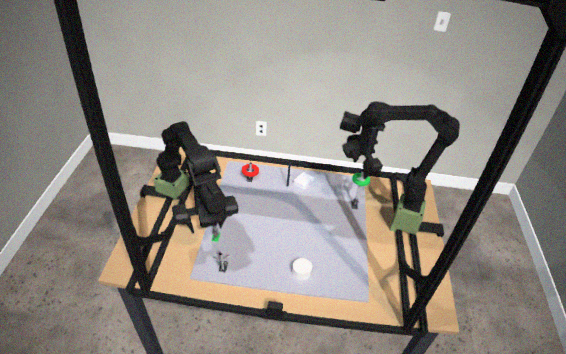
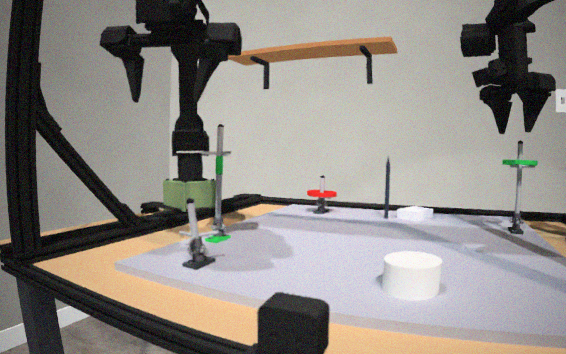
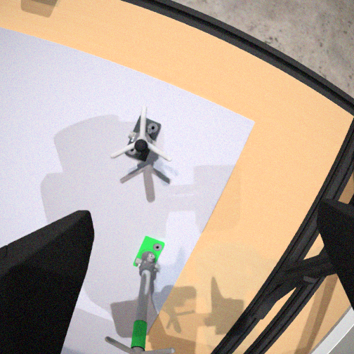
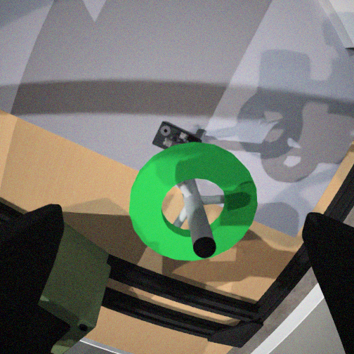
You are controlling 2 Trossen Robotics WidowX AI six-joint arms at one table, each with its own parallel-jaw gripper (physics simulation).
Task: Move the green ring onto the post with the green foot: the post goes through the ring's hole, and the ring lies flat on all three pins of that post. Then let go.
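Frame: origin at the left arm's base, x back, y right, z up, level; millimetres.
Seen in the pictures: left gripper, fingertip midpoint: (image 1: 206, 230) (image 2: 164, 101); right gripper, fingertip midpoint: (image 1: 359, 170) (image 2: 514, 133); left arm's base, origin of the base link: (image 1: 170, 176) (image 2: 189, 180); right arm's base, origin of the base link: (image 1: 412, 205).
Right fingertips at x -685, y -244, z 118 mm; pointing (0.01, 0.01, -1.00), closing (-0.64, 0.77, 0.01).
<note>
Offsets run from my right fingertips to a thing's top centre. "pt": to the spot under its first point.
The green ring @(dx -11, dy -19, dz -51 mm) (image 1: 360, 184) (image 2: 530, 163) (image 4: 147, 200) is around a tall dark-footed post @(pt dx -13, dy -10, dz -130 mm) (image 2: 518, 200) and lies flat at its pins, below its top. The post with the green foot @(pt dx +400, dy +387, dz -186 mm) (image 1: 215, 237) (image 2: 218, 200) (image 3: 143, 300) stands at the left of the mat; it has a green band below its pins and bears no ring. My left gripper (image 2: 166, 100) (image 3: 208, 218) is open and empty, above the area of the green-footed post. My right gripper (image 2: 515, 132) (image 4: 186, 222) is open and empty above the ringed post; its fingers stand apart from the ring.
A short dark-footed post @(pt dx +309, dy +490, dz -132 mm) (image 2: 194, 220) (image 3: 141, 145) stands near the green-footed one. A red ring @(dx +434, dy +39, dz -142 mm) (image 2: 312, 193) is on a short post at the back. A thin dark spike @(dx +275, dy +8, dz -53 mm) (image 2: 387, 190), a white block @(dx +224, dy -42, dz -173 mm) (image 2: 415, 213) and a white cylinder @(dx +63, dy +383, dz -158 mm) (image 1: 302, 268) (image 2: 412, 277) stand on the mat.
</note>
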